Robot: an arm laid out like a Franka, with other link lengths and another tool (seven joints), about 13 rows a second.
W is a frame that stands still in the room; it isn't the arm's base.
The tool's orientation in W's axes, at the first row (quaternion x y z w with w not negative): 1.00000, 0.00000, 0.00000, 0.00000
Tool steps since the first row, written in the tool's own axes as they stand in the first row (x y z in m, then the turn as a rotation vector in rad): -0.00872, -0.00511, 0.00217, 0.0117, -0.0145, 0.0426; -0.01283, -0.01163, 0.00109, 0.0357, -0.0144, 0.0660; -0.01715, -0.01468, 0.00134, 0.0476, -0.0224, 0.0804; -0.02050, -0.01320, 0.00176, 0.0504, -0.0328, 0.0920; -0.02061, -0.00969, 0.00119, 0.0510, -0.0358, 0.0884; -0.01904, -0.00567, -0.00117, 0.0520, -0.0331, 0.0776; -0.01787, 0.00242, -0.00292, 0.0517, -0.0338, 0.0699; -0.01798, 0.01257, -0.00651, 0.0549, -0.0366, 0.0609; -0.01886, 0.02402, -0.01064, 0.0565, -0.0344, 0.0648; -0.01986, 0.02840, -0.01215, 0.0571, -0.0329, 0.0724
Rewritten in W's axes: -0.00872, 0.00511, -0.00217, 0.0117, 0.0145, -0.0426; -0.01283, 0.01163, -0.00109, 0.0357, 0.0144, -0.0660; -0.01715, 0.01468, -0.00134, 0.0476, 0.0224, -0.0804; -0.02050, 0.01320, -0.00176, 0.0504, 0.0328, -0.0920; -0.02061, 0.00969, -0.00119, 0.0510, 0.0358, -0.0884; -0.01904, 0.00567, 0.00117, 0.0520, 0.0331, -0.0776; -0.01787, -0.00242, 0.00292, 0.0517, 0.0338, -0.0699; -0.01798, -0.01257, 0.00651, 0.0549, 0.0366, -0.0609; -0.01886, -0.02402, 0.01064, 0.0565, 0.0344, -0.0648; -0.01986, -0.02840, 0.01215, 0.0571, 0.0329, -0.0724
